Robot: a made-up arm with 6 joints.
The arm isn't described. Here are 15 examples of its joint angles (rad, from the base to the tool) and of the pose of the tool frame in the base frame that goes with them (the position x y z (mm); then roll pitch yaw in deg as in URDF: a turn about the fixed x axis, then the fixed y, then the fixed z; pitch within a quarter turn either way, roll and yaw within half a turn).
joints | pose
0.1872 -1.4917 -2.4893 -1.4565 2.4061 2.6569 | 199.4 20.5 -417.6 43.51 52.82 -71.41
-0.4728 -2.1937 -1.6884 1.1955 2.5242 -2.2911 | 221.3 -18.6 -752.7 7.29 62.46 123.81
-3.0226 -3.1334 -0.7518 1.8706 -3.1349 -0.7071 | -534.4 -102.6 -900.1 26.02 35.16 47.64
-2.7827 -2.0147 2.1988 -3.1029 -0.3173 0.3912 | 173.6 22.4 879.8 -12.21 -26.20 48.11
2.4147 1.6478 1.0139 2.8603 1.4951 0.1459 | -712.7 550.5 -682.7 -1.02 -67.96 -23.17
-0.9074 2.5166 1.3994 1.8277 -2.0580 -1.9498 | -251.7 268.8 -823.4 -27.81 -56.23 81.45
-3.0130 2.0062 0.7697 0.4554 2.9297 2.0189 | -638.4 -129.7 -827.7 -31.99 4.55 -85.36
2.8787 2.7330 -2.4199 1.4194 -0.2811 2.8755 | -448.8 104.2 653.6 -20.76 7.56 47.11
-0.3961 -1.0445 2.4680 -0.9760 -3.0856 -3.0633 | 422.5 -130.2 437.0 97.64 29.72 -111.56
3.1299 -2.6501 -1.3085 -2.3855 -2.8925 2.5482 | -385.2 -48.7 -822.1 56.23 -16.64 88.64
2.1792 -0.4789 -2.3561 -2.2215 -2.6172 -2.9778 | 204.6 -420.5 -297.0 -17.49 -16.00 87.69
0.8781 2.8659 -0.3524 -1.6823 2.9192 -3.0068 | 360.8 467.0 -943.8 36.47 2.02 -20.80
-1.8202 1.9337 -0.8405 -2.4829 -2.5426 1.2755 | -214.0 -1115.6 305.4 169.14 37.84 -154.80
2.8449 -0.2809 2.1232 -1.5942 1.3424 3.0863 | -716.6 263.8 263.6 92.34 18.61 176.72
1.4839 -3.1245 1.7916 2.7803 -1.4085 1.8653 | -85.0 -863.8 -17.4 1.09 20.71 7.93
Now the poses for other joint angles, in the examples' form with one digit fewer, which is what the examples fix.
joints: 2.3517 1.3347 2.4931 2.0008 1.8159 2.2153
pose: 6 -167 -490 -102.7 71.8 94.8
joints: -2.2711 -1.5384 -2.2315 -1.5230 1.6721 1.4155
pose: -100 -49 -595 -86.5 27.1 45.8
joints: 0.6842 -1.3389 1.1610 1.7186 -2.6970 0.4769
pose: -422 -340 1006 -157.7 -18.5 -75.6
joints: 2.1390 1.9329 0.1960 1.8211 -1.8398 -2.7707
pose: -566 960 -516 -93.6 -13.3 -77.3
